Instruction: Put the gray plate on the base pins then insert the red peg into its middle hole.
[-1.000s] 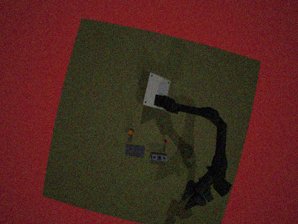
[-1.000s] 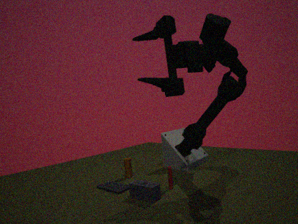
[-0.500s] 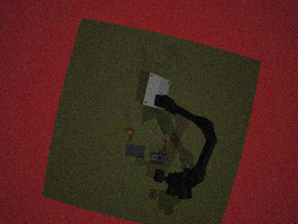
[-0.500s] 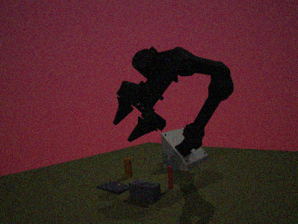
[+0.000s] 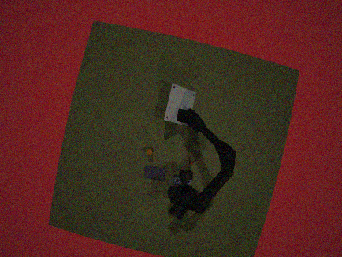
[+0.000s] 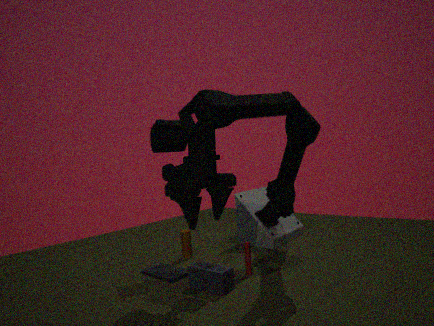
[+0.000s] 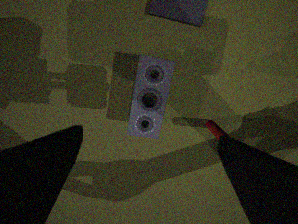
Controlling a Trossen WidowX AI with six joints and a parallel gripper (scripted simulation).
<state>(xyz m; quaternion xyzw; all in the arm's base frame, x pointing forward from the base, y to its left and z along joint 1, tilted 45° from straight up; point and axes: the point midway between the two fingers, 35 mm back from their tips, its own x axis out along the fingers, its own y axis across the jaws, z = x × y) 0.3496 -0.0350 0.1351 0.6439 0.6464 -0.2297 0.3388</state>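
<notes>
The gray plate is 11 cm below my gripper tip. Round my gripper tip: red peg 11 cm behind, 3 cm to the left, 11 cm below; then orange cylinder 13 cm behind, 21 cm to the right, 11 cm below.
</notes>
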